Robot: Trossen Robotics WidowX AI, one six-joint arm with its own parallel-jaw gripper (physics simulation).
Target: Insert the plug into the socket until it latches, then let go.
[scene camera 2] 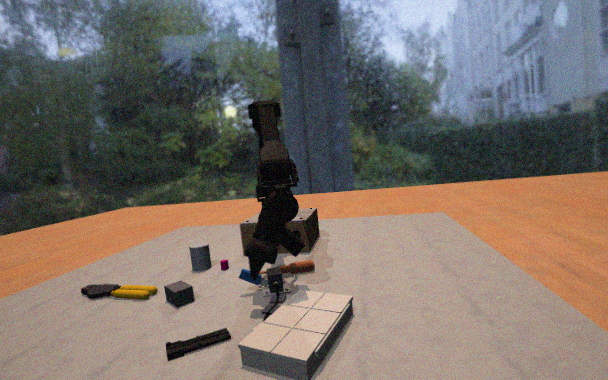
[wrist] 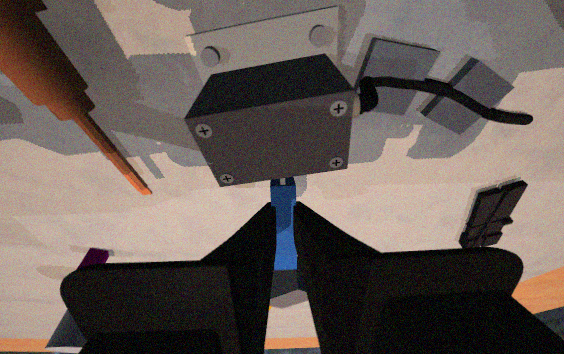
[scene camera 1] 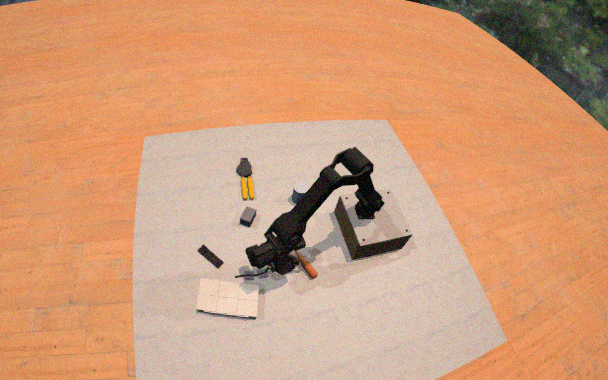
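A blue plug is held between the fingers of my gripper, which is shut on it. The socket is a dark box with screws at its corners, fixed to a pale plate with round heads. In the wrist view the plug's dark front end is at the lower edge of the socket box, with a small light metal piece showing. Whether it is touching or partly inside is hidden. In scene camera 1 the arm hides the plug and most of the socket.
A black cable leaves the socket's side. An orange screwdriver lies close by. A white tiled block, black bar, dark cube, grey cylinder and yellow-handled pliers stand around.
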